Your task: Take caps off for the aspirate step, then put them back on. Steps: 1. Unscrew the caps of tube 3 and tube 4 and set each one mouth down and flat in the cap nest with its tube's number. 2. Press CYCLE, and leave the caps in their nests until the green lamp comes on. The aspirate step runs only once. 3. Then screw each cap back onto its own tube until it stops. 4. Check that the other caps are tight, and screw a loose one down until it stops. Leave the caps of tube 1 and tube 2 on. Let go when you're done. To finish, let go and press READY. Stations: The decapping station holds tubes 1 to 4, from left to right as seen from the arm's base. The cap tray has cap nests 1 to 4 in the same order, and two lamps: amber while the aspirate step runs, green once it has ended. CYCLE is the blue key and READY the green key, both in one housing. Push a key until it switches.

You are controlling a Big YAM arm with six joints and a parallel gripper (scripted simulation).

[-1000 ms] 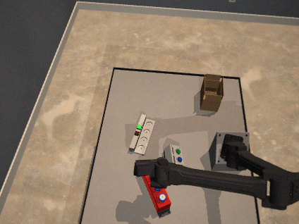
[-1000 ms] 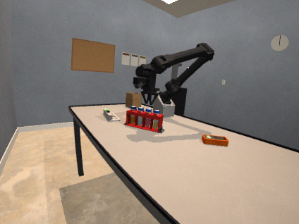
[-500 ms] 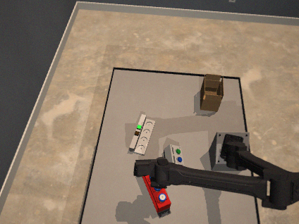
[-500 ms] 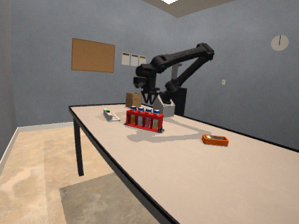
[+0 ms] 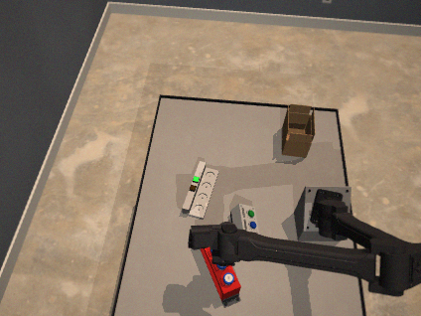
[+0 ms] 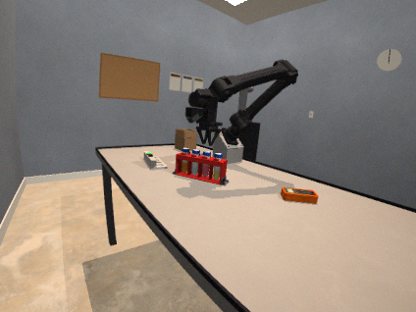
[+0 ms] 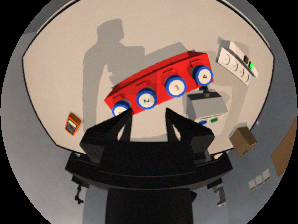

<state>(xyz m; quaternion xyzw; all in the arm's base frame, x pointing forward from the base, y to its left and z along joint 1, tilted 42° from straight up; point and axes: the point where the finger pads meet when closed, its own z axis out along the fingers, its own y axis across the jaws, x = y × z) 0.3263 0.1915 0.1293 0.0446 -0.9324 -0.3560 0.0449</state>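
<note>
Right now my hand is 90 mm past the blue key, 170 mm to the left of it and 90 mm above it. Round my hand: green key: 80 mm behind, 210 mm to the right, 90 mm below; then key housing: 70 mm behind, 190 mm to the right, 110 mm below; then blue tube cap: 50 mm ahead, 90 mm to the right, 50 mm below.
</note>
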